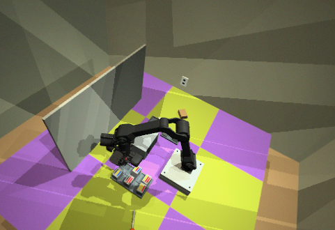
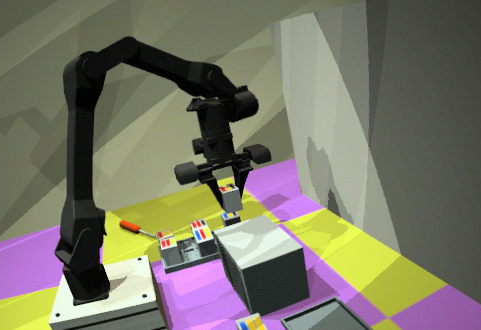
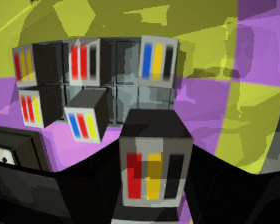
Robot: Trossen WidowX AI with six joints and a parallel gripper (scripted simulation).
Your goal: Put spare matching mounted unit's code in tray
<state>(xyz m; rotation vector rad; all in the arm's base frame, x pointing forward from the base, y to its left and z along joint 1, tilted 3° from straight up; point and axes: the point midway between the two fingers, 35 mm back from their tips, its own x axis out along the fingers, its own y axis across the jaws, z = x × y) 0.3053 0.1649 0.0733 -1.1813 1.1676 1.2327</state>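
Now: the flat grey tray 36 cm to the right of my gripper tip, 10 cm below it and 2 cm ahead of it. From my gripper tip the other things lie so: mounted unit (17 cm to the right, 5 cm below, 1 cm behind); tall grey panel (24 cm ahead, 18 cm to the right, 13 cm above); grey spare (2 cm above).
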